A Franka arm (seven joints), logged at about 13 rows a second.
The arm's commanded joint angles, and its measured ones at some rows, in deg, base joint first. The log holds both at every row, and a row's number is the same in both.
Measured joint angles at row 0:
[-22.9 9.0 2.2 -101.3 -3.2 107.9 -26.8]
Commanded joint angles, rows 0 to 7:
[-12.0 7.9 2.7 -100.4 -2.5 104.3 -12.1]
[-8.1 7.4 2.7 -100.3 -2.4 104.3 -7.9]
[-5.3 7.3 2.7 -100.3 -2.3 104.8 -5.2]
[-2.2 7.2 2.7 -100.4 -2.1 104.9 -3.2]
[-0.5 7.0 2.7 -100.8 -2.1 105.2 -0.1]
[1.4 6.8 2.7 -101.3 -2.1 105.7 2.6]
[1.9 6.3 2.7 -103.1 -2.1 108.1 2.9]
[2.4 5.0 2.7 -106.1 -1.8 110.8 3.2]
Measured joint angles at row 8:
[1.7 7.6 3.5 -101.3 -3.0 106.9 2.3]
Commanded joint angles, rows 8 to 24:
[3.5 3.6 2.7 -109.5 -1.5 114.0 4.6]
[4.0 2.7 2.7 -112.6 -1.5 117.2 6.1]
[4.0 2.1 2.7 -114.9 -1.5 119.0 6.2]
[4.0 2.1 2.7 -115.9 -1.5 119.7 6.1]
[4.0 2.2 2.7 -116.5 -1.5 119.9 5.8]
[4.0 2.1 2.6 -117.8 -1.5 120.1 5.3]
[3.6 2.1 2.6 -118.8 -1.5 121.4 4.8]
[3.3 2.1 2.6 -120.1 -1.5 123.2 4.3]
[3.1 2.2 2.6 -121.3 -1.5 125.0 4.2]
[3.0 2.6 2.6 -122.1 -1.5 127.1 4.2]
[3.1 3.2 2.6 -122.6 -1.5 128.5 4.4]
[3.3 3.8 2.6 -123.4 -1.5 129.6 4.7]
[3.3 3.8 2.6 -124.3 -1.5 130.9 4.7]
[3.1 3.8 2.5 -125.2 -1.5 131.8 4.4]
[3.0 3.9 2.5 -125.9 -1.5 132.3 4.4]
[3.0 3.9 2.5 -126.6 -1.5 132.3 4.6]
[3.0 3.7 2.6 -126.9 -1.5 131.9 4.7]
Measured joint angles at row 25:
[3.3 4.7 2.5 -124.9 -2.6 130.5 5.2]
